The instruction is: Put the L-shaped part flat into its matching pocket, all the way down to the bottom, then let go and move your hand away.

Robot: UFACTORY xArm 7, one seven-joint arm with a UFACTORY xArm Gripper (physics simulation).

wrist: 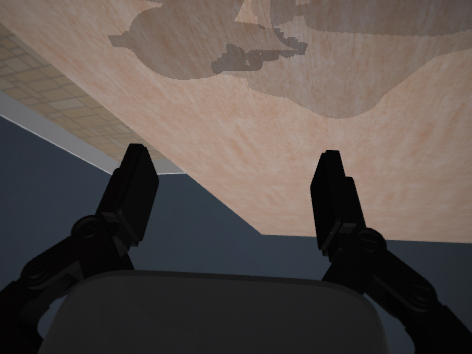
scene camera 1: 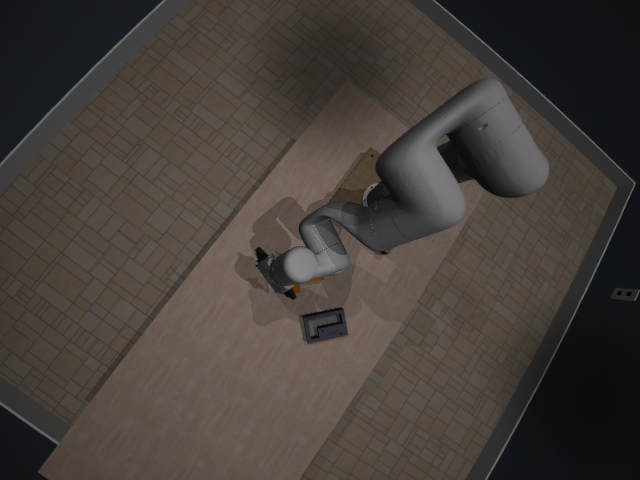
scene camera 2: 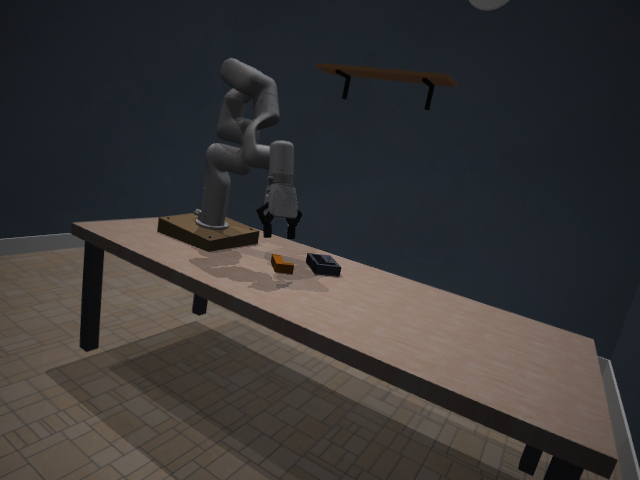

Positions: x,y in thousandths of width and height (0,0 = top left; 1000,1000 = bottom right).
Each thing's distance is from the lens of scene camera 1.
dark block with L-shaped pocket (scene camera 1: 515,676): 0.96 m
